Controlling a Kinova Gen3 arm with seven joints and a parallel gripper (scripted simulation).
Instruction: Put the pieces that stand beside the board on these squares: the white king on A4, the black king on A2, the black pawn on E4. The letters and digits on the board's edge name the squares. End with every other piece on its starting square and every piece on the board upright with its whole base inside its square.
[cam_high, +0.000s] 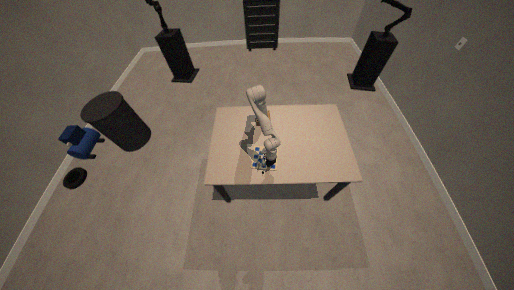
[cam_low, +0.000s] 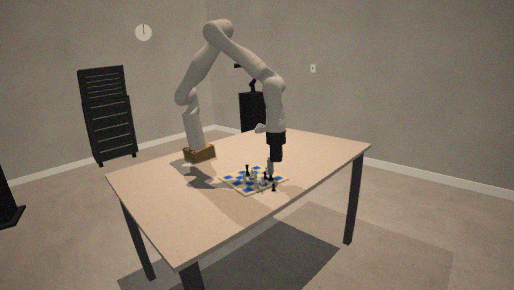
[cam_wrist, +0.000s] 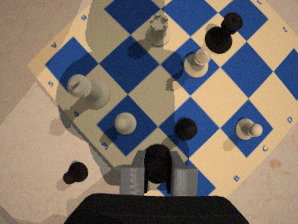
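The black king is 1 cm below my hand. Round my hand: white king (8 cm to the right, 2 cm below); then blue-and-cream chessboard (8 cm behind, 4 cm to the right, 5 cm below).
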